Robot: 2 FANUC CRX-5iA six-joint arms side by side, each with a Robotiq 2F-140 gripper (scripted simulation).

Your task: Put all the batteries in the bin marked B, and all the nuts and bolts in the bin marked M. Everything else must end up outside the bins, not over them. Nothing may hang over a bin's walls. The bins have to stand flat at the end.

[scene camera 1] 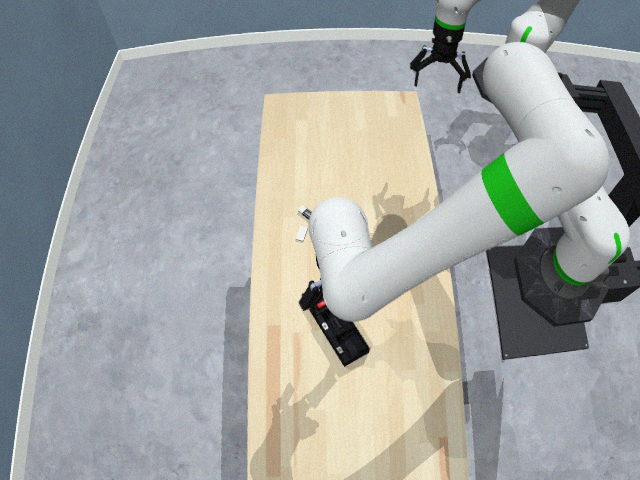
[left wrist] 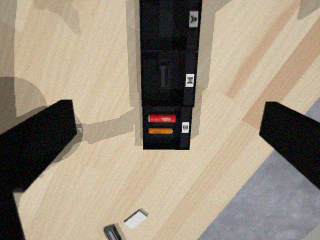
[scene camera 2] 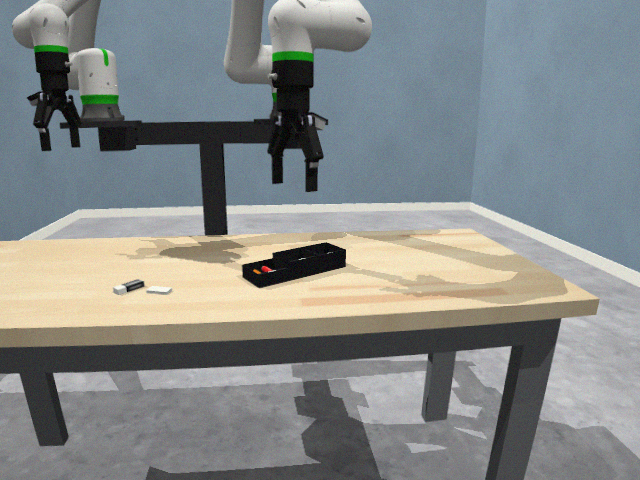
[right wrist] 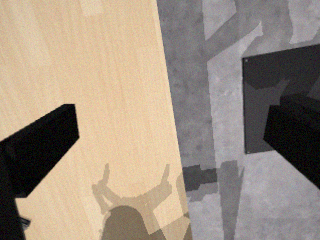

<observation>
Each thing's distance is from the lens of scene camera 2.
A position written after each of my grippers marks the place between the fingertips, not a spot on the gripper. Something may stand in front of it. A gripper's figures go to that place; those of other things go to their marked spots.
my left gripper (scene camera 2: pixel 293 187): 0.99 m
my right gripper (scene camera 2: pixel 62 149): 1.48 m
black three-part bin block (scene camera 2: pixel 287 265): 0.99 m
</observation>
